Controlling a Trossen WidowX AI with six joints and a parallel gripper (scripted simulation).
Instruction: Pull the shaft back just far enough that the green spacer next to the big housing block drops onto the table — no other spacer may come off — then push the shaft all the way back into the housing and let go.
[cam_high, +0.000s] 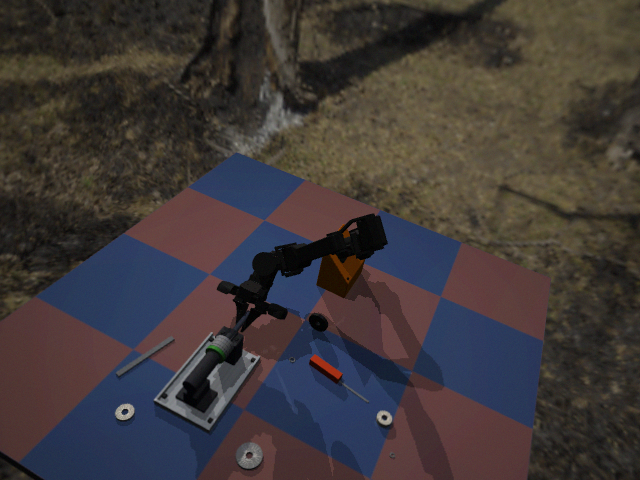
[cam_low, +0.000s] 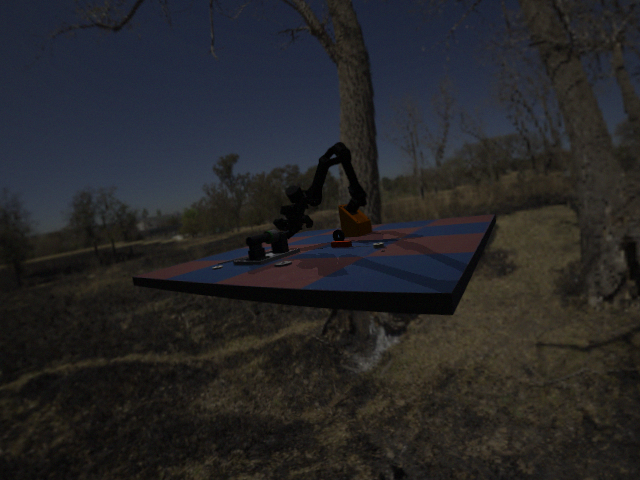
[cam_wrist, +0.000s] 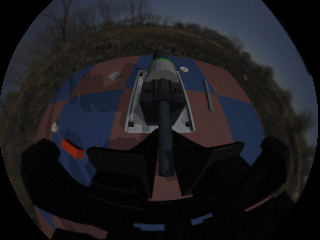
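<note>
The dark shaft lies 30 mm ahead of my gripper tip and 20 mm above it. Also, from my gripper tip: grey bar (170 mm to the right, 150 mm ahead, 50 mm below); green spacer (110 mm ahead, 20 mm above); black wheel (160 mm to the left, 160 mm behind, 30 mm below).
</note>
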